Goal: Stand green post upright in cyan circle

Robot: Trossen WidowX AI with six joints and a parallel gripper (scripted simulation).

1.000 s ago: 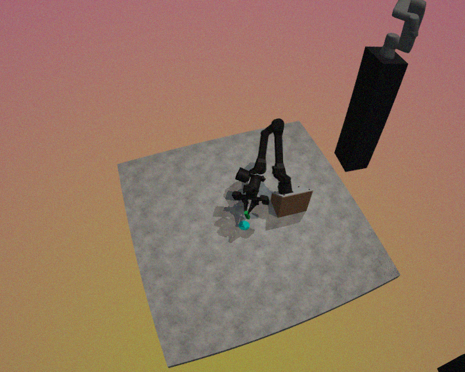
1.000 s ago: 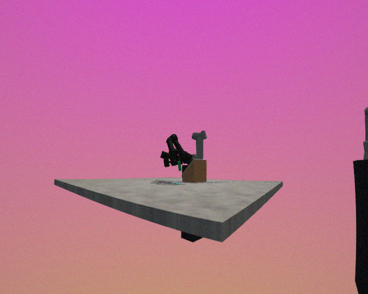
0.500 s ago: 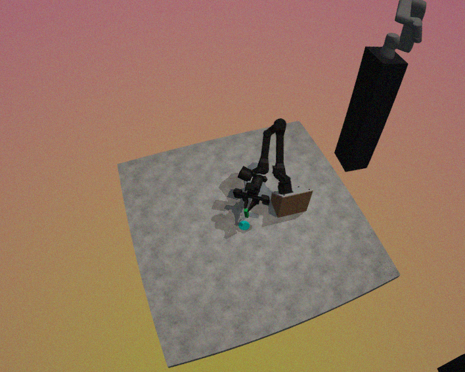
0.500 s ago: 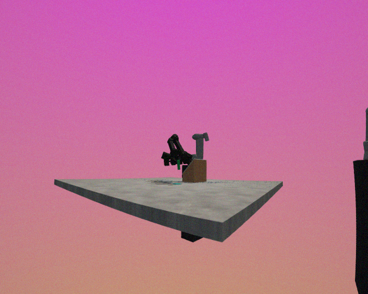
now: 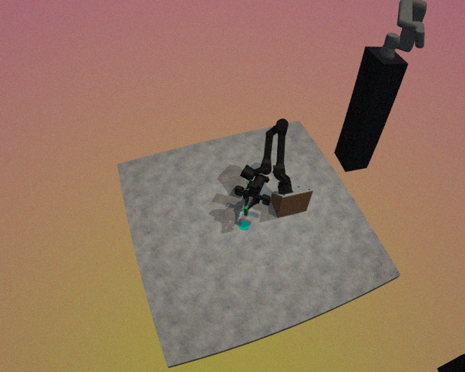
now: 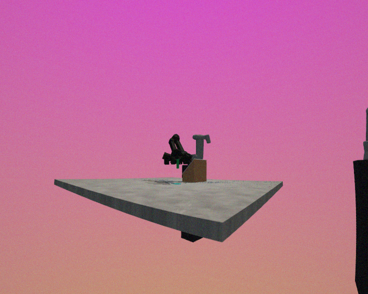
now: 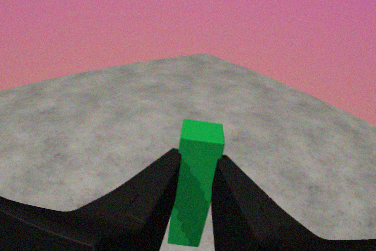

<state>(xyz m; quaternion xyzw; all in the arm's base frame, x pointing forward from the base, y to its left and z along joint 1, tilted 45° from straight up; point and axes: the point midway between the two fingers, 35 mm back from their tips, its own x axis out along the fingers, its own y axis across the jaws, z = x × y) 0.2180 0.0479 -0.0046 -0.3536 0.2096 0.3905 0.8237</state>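
My gripper tip is now 16 cm above the cyan circle. Also, from my gripper tip: green post (2 cm below).
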